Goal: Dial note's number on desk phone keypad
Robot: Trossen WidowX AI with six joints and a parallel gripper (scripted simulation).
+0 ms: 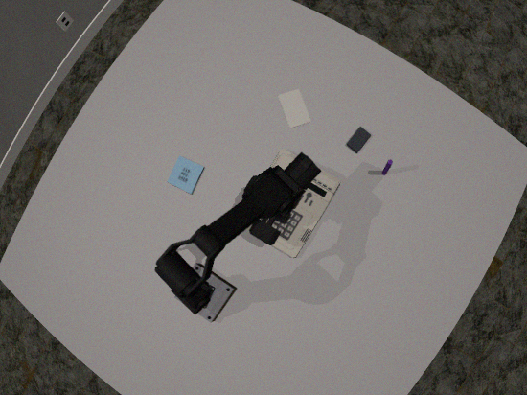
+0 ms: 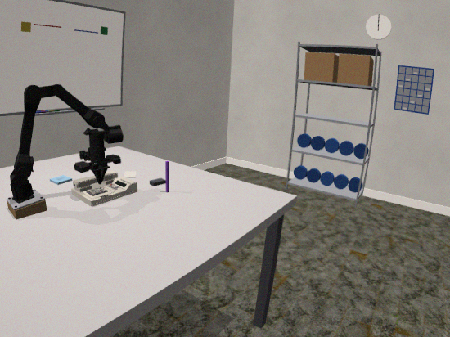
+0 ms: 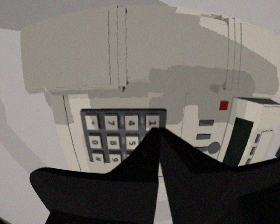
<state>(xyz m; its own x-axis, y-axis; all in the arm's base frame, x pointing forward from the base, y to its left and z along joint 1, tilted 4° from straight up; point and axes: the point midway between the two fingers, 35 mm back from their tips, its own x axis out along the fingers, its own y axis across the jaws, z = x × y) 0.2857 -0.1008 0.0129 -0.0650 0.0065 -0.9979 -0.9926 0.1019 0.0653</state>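
Now: hand 60 mm above the beige desk phone and 20 mm short of it. Also, from my hand: purple stick: 190 mm to the right, 190 mm ahead, 10 mm below; then handset: 50 mm to the left, 30 mm below, 20 mm ahead; then white card: 250 mm ahead, 90 mm to the left, 80 mm below.
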